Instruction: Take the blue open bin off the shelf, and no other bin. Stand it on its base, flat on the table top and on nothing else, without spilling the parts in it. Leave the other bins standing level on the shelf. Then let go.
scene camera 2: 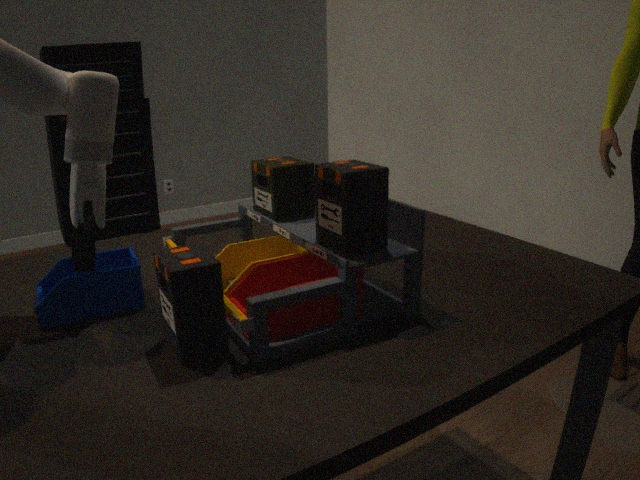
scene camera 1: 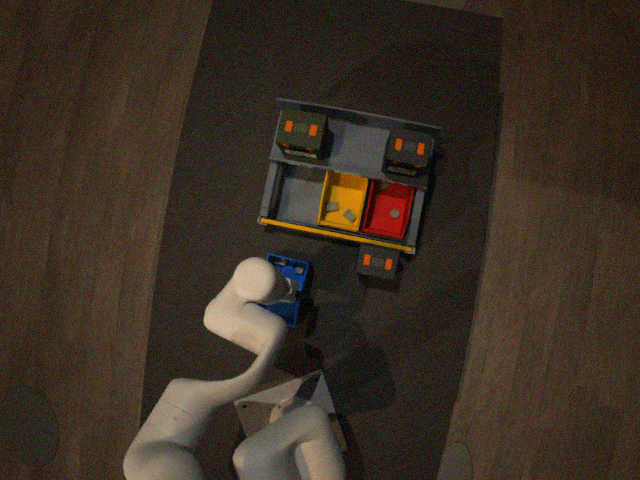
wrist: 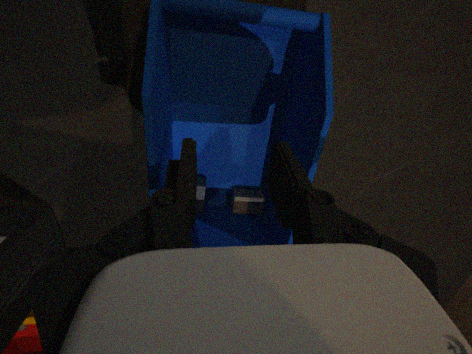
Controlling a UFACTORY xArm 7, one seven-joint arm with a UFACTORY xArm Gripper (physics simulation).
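Places are measured from the arm's base along level axes (x ahead, y left, z up), in centimetres.
Pixels of known places: gripper, between the fingertips: [scene camera 2: 82, 266] [wrist: 233, 159].
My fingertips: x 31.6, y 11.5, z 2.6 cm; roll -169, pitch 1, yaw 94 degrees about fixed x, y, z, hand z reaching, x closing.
Behind a point stands the place of what it marks.
The blue open bin [scene camera 1: 281, 311] @(z -4.2, x 26.0, y 11.0 cm) [scene camera 2: 98, 299] @(z -1.5, x 33.3, y 6.7 cm) [wrist: 220, 150] @(z -4.2, x 33.9, y 11.2 cm) stands upright on the table top [scene camera 1: 336, 62] @(z -4.5, x 95.3, y 15.1 cm) [scene camera 2: 310, 413] @(z -4.5, x 52.9, y -28.8 cm), in front of the shelf [scene camera 1: 299, 198] @(z -3.9, x 55.7, y 14.3 cm) [scene camera 2: 294, 290] @(z 4.0, x 57.3, y -15.2 cm) and apart from it. Small grey parts [scene camera 1: 299, 269] [wrist: 248, 200] lie inside it. My gripper [scene camera 2: 83, 266] @(z 2.6, x 31.6, y 11.5 cm) [wrist: 233, 159] @(z 2.6, x 31.6, y 11.5 cm) is partly open, with both fingers down inside the bin between its side walls, gripping nothing. The arm hides the bin's middle in scene camera 1. The yellow bin [scene camera 1: 343, 193] @(z -3.6, x 59.9, y 3.6 cm) [scene camera 2: 253, 253] @(z 1.3, x 59.7, y 8.0 cm) and the red bin [scene camera 1: 387, 201] @(z -3.6, x 60.9, y -7.9 cm) [scene camera 2: 294, 268] @(z 1.8, x 62.5, y -3.0 cm) stand side by side, level on the shelf.
A dark toolbox [scene camera 1: 377, 262] @(z 8.6, x 45.1, y -8.4 cm) [scene camera 2: 191, 304] @(z 3.8, x 44.5, y -13.0 cm) stands on the table before the shelf, to the right of the blue bin in scene camera 1. A green toolbox [scene camera 1: 302, 131] @(z 15.3, x 67.7, y 14.7 cm) [scene camera 2: 281, 191] @(z 10.8, x 66.1, y 10.1 cm) and another dark toolbox [scene camera 1: 408, 155] @(z 17.7, x 67.8, y -8.0 cm) [scene camera 2: 351, 206] @(z 13.0, x 67.2, y -12.2 cm) stand on the upper shelf.
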